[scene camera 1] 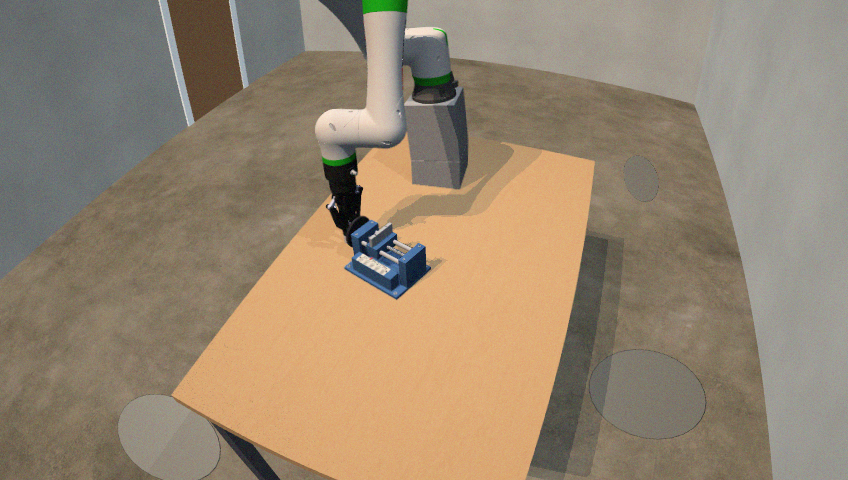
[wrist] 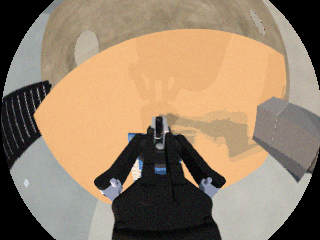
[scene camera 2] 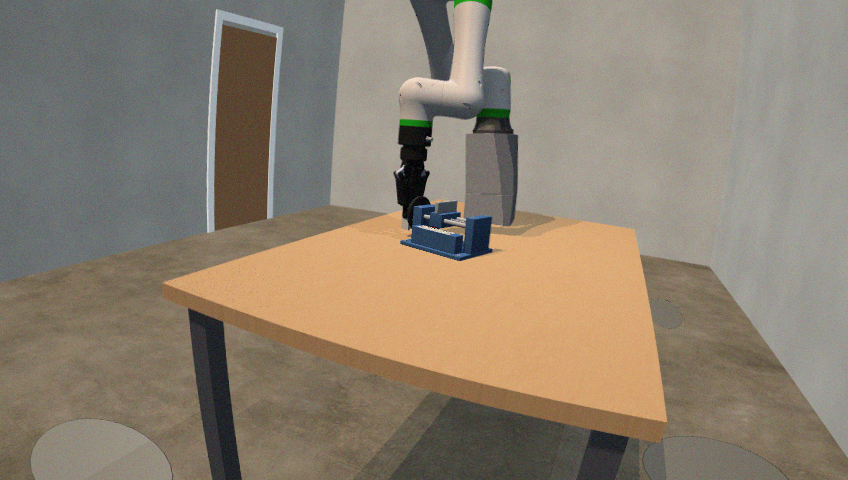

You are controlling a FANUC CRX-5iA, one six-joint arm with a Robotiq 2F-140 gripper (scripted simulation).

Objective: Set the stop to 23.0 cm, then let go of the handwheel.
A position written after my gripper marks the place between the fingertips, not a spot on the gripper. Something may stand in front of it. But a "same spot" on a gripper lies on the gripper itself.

Scene:
my gripper: scene camera 1; wrist 158, 121; scene camera 2
same spot on my gripper: [scene camera 1: 348, 212] = [scene camera 2: 412, 193]

